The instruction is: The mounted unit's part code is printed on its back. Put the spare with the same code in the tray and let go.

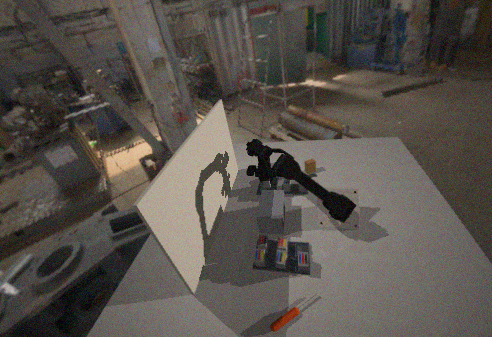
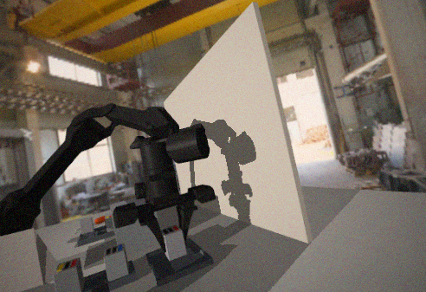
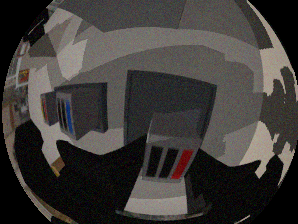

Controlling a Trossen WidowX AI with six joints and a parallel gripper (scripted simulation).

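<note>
My gripper tip is 2 cm below the spare. Round my gripper tip: grey mounted unit: 21 cm to the left, 6 cm behind, 3 cm above; small box: 21 cm behind, 14 cm to the right, 1 cm above; tray: 2 cm below.
</note>
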